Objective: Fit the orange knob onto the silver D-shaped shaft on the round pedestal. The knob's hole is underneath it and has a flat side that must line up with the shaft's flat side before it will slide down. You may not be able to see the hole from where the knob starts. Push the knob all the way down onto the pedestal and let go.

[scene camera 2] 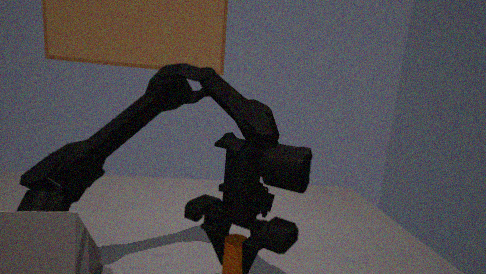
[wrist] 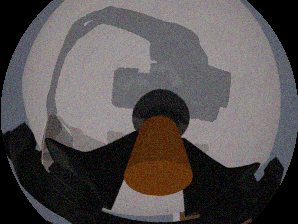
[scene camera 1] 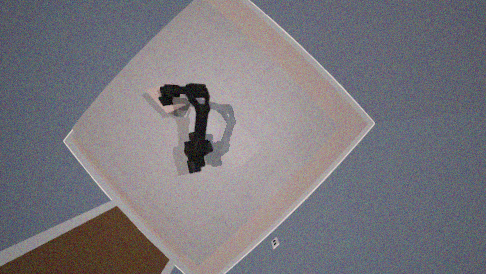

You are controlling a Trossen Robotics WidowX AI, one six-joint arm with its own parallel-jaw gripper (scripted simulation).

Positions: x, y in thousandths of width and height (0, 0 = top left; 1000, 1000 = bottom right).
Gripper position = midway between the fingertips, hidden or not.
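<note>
Wrist: my gripper (wrist: 535, 623) gripping an orange knob (wrist: 535, 739). Dark round pedestal (wrist: 539, 458) visible.
</note>
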